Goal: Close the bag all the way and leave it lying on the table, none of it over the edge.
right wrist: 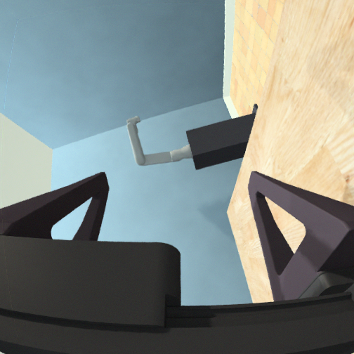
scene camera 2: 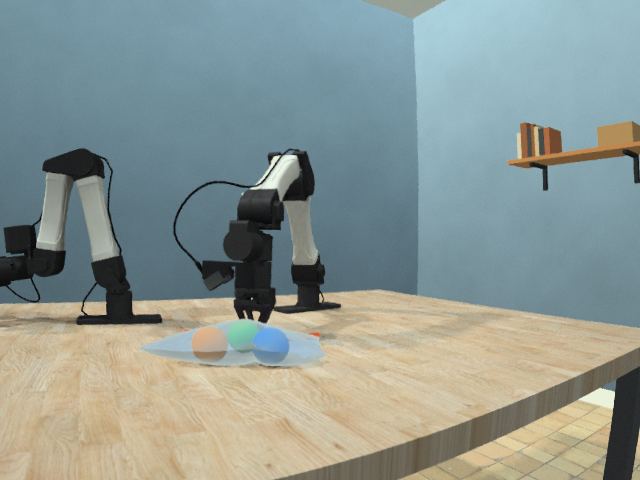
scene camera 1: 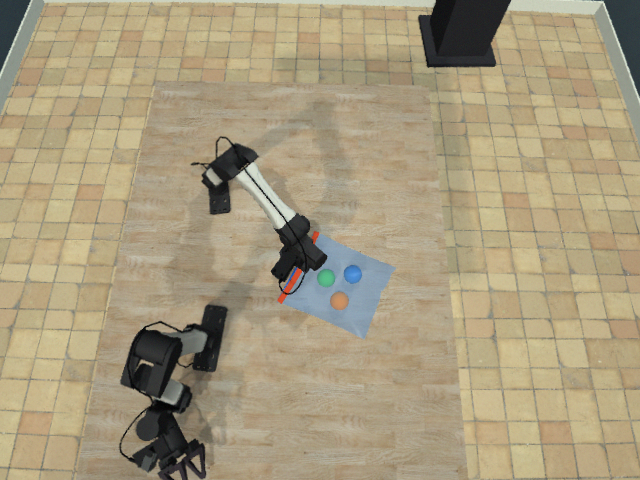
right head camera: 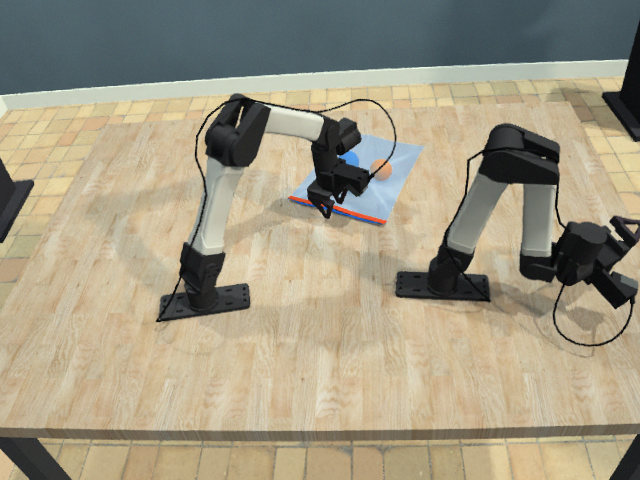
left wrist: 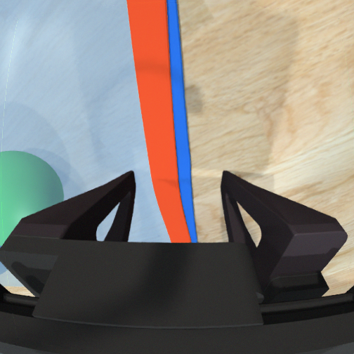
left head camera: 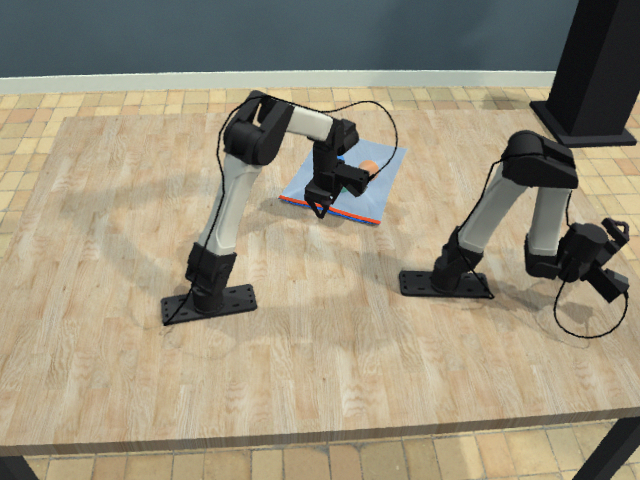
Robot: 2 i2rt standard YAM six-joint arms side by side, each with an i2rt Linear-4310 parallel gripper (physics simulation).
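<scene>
A translucent light-blue bag lies flat on the table with a green, a blue and an orange ball inside. Its mouth has a red strip over a blue strip, which shows alongside it in the left wrist view. My left gripper is open at the mouth, its fingers apart on either side of the strips; whether the fingertips touch the table is hidden. My right gripper is open and empty, away from the bag, near the table's end.
The wooden table carries both arm bases. The bag lies inside the table's edges. A black pillar stands on the floor beyond the table. A wall shelf holds books and a box.
</scene>
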